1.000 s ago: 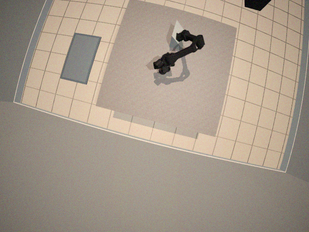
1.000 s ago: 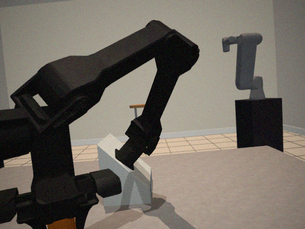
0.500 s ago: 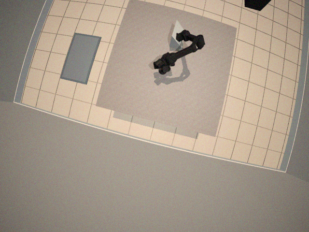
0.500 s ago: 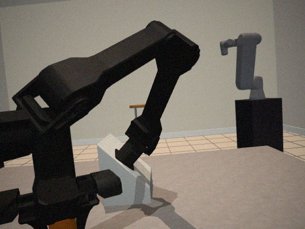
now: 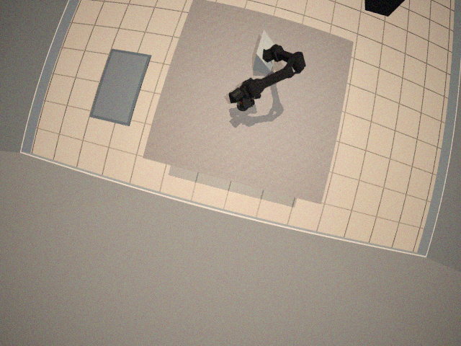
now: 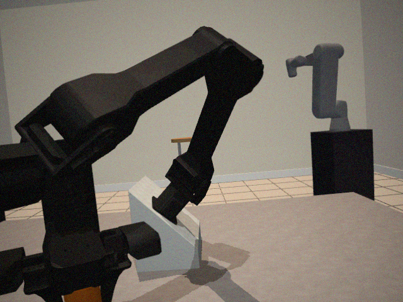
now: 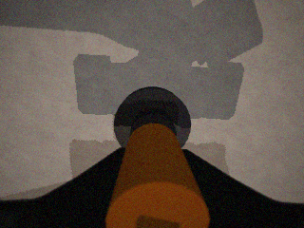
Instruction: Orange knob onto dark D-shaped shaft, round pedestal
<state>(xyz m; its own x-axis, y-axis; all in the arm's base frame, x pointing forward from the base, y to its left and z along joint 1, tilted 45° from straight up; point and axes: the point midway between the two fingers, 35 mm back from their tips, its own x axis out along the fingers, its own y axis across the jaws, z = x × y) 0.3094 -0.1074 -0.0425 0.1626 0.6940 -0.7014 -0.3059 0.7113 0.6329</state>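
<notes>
Right now the orange knob is 20 mm above my gripper tip. Also, from my gripper tip: dark round pedestal 40 mm below.
</notes>
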